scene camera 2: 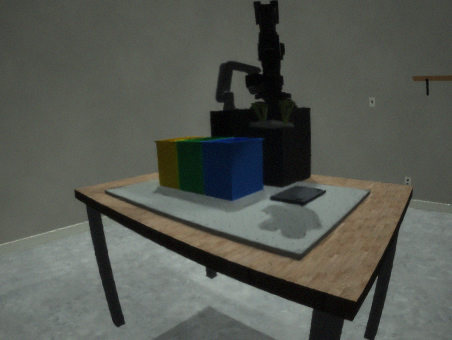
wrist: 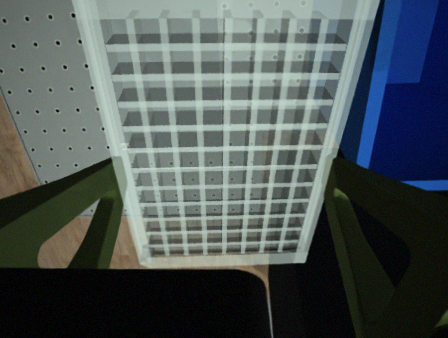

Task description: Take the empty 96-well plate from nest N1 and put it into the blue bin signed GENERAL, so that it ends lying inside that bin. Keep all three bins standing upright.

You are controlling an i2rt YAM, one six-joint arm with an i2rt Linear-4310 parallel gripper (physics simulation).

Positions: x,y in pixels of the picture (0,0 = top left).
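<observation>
Both scene camera 2 and the wrist view show the gripper, and one and the same spot on it is (scene camera 2: 273,98) and (wrist: 43,303). A blue bin is visible in scene camera 2 (233,167) and in the wrist view (389,130). A green bin appears in scene camera 2 (190,156), but it is out of frame in the wrist view.
</observation>
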